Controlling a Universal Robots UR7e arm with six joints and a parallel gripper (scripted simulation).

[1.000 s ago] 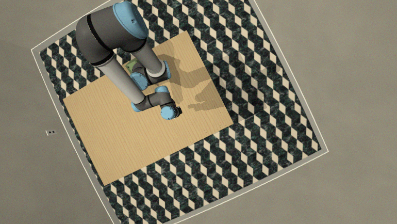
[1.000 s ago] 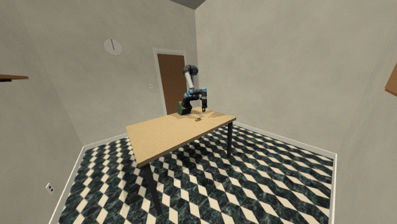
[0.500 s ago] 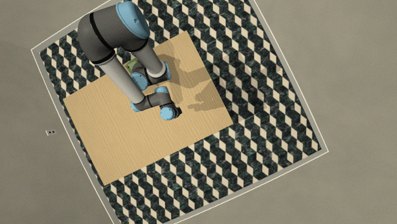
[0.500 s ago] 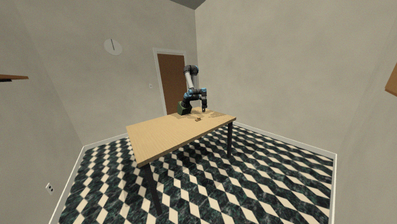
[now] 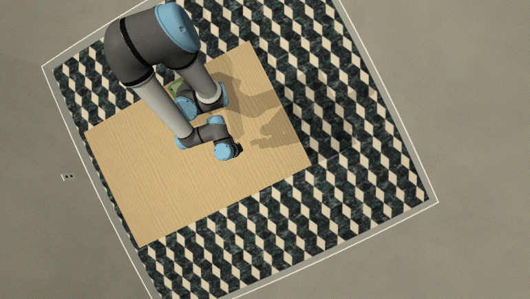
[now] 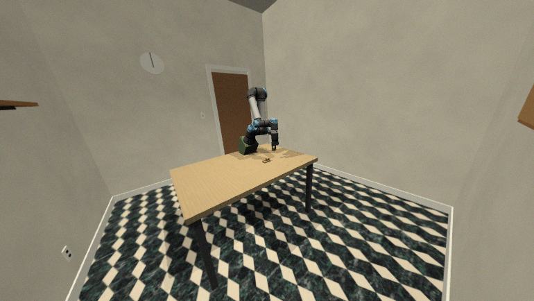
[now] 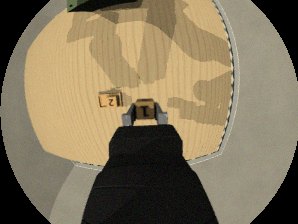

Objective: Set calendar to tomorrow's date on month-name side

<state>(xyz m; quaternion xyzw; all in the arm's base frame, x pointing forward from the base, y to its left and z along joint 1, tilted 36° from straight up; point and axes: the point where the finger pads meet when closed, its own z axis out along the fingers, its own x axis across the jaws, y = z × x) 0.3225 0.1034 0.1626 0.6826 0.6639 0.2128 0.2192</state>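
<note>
The wooden tray lies 11 cm to the right of my hand and 12 cm below it. From my hand the other things lie so: wooden cube 1 cm below.
</note>
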